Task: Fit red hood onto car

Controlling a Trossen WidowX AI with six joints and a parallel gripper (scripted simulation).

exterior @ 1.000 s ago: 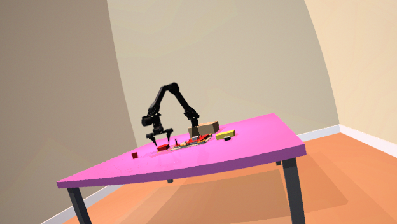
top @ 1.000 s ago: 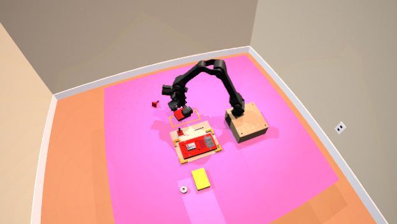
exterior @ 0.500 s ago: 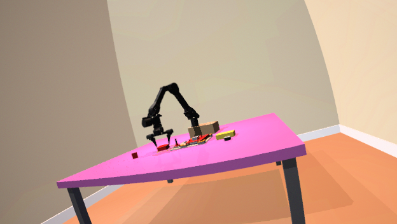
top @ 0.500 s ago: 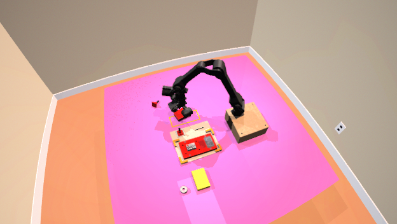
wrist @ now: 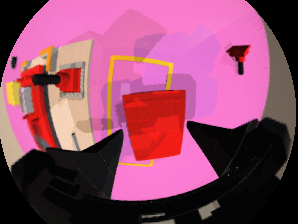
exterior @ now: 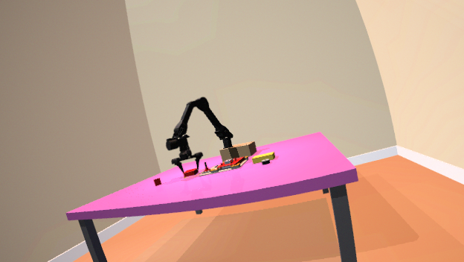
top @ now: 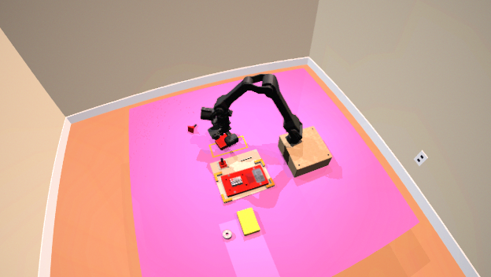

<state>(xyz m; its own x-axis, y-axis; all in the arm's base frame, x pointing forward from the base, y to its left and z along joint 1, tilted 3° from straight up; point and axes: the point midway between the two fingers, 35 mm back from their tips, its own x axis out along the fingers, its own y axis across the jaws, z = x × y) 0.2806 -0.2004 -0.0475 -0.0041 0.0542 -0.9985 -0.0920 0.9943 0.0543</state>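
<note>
Right now the red hood is right at my gripper tip. The rest, counted from my gripper tip: yellow block (44 cm to the left, 10 cm ahead).
</note>
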